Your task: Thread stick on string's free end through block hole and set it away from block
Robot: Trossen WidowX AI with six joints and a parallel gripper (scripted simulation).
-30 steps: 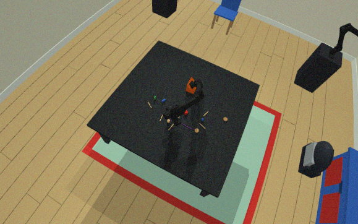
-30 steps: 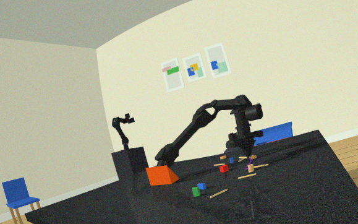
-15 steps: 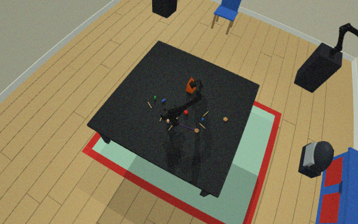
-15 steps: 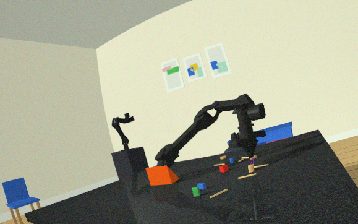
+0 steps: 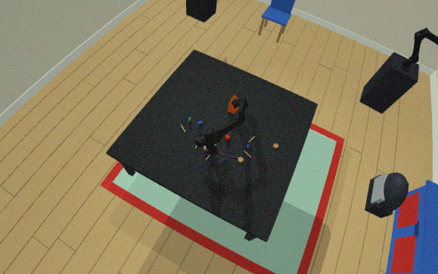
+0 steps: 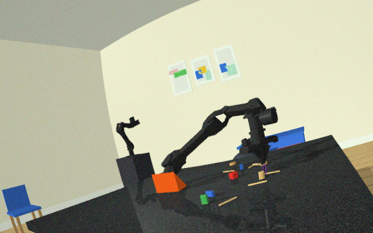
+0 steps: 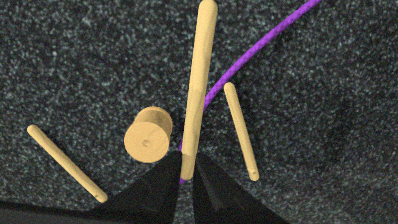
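My gripper tip is 1 cm past the tan wooden block, 2 cm to the left of it and 4 cm above it. From my gripper tip the other things lie so: green cylinder: 15 cm behind, 26 cm to the right, 4 cm below; red block: 18 cm behind, 7 cm to the left, 4 cm below.
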